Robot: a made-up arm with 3 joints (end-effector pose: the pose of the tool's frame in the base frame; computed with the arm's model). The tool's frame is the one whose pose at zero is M. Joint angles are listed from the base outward.
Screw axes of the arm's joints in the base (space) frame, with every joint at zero. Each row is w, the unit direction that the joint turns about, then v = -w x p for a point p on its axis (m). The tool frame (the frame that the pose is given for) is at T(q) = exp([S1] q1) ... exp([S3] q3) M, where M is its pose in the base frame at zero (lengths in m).
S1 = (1, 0, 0, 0, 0.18, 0)
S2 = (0, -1, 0, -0.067, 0, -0.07)
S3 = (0, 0, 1, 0.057, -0.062, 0)
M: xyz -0.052 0.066 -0.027 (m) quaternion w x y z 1 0 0 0
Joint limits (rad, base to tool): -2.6..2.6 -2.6..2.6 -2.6..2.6
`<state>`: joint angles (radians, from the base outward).
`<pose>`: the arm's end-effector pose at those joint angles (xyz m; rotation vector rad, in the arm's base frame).
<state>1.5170 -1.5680 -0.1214</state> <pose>0.1097 0.1309 0.2528 1.0806 1.2850 1.0771</pose>
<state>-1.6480 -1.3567 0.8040</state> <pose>0.0892 -0.1452 0.2101 -0.8103 1.3897 -0.4894</pose>
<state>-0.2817 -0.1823 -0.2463</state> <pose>-0.0372 0.0380 -0.0252 -0.3020 0.1457 -0.2697</pose>
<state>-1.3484 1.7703 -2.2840</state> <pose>0.0162 -0.1482 0.0057 0.8777 -1.3905 -0.5667</pose>
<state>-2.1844 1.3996 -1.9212</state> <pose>0.0373 -0.2572 0.1642 -0.3290 -1.6371 0.0876</pose>
